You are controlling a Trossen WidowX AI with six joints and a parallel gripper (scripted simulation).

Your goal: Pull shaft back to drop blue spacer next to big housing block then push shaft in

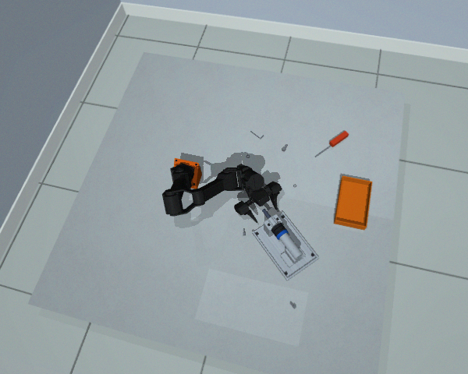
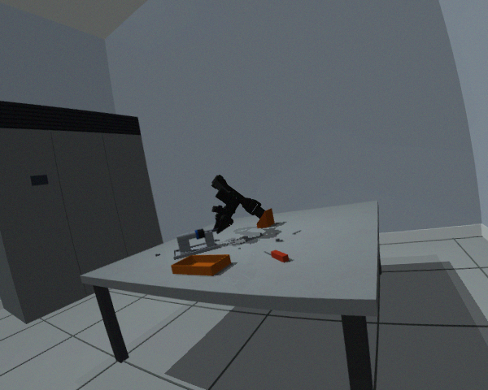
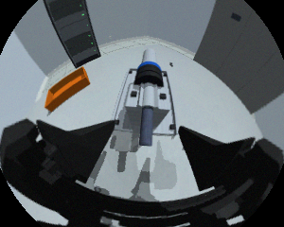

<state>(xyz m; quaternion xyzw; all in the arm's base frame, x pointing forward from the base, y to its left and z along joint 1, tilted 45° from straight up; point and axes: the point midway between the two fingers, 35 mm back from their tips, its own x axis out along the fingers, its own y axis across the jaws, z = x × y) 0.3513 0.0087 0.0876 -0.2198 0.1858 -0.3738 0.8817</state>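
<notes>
Right now the shaft is 50 mm ahead of my gripper tip, 30 mm to the right of it and 10 mm above it. The rest, counted from my gripper tip: l-shaped key (170 mm behind, 370 mm to the left, 70 mm below); blue spacer (80 mm ahead, 50 mm to the right, 10 mm above); orange tray (300 mm ahead, 190 mm to the left, 60 mm below).
</notes>
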